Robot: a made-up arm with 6 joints. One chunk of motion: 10 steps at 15 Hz.
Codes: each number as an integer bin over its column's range. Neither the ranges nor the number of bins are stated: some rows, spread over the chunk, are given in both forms.
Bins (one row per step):
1: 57 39 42 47 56 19
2: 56 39 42 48 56 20
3: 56 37 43 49 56 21
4: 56 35 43 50 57 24
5: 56 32 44 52 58 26
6: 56 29 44 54 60 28
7: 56 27 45 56 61 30
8: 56 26 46 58 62 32
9: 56 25 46 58 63 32
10: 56 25 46 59 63 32
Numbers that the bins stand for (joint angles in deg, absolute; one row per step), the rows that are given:
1: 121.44 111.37 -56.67 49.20 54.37 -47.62
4: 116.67 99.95 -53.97 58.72 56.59 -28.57
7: 116.67 77.10 -48.57 77.77 65.47 -5.71
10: 116.67 71.39 -45.87 87.29 69.91 1.90
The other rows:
2: 116.67 111.37 -56.67 52.38 54.37 -43.81
3: 116.67 105.66 -53.97 55.55 54.37 -40.00
5: 116.67 91.38 -51.27 65.07 58.81 -20.95
6: 116.67 82.82 -51.27 71.42 63.25 -13.33
8: 116.67 74.25 -45.87 84.12 67.69 1.90
9: 116.67 71.39 -45.87 84.12 69.91 1.90

